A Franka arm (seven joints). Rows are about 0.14 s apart.
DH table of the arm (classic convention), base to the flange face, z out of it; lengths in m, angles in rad. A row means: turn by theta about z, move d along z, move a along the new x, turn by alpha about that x. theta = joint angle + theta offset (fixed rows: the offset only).
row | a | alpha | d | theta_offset
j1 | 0 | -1.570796 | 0.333 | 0
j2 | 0 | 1.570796 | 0 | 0
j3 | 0.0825 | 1.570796 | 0.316 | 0
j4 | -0.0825 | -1.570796 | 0 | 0
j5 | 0 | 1.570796 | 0.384 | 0
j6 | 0.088 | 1.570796 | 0 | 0
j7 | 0 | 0 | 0.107 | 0
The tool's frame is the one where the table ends.
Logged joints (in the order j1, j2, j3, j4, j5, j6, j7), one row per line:
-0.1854 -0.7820 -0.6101 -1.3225 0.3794 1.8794 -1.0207
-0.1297 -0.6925 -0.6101 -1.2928 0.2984 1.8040 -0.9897
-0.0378 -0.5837 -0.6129 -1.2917 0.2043 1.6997 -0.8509
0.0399 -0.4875 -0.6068 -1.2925 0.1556 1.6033 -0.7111
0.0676 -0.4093 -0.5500 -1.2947 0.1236 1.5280 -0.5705
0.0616 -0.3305 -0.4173 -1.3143 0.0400 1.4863 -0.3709
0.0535 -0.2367 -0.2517 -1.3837 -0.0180 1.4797 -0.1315
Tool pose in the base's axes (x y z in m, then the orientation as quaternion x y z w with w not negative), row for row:
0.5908 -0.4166 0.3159 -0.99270 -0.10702 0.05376 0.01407
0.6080 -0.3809 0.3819 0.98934 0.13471 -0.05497 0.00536
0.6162 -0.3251 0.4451 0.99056 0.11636 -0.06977 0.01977
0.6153 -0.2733 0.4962 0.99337 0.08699 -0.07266 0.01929
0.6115 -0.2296 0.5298 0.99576 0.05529 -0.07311 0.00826
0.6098 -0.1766 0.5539 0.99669 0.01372 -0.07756 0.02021
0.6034 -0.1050 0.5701 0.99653 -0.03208 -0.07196 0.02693
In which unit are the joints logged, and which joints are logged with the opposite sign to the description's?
The joints are logged in radians. Opposite sign: j2.
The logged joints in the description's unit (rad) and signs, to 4 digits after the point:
-0.1854 0.7820 -0.6101 -1.3225 0.3794 1.8794 -1.0207
-0.1297 0.6925 -0.6101 -1.2928 0.2984 1.8040 -0.9897
-0.0378 0.5837 -0.6129 -1.2917 0.2043 1.6997 -0.8509
0.0399 0.4875 -0.6068 -1.2925 0.1556 1.6033 -0.7111
0.0676 0.4093 -0.5500 -1.2947 0.1236 1.5280 -0.5705
0.0616 0.3305 -0.4173 -1.3143 0.0400 1.4863 -0.3709
0.0535 0.2367 -0.2517 -1.3837 -0.0180 1.4797 -0.1315

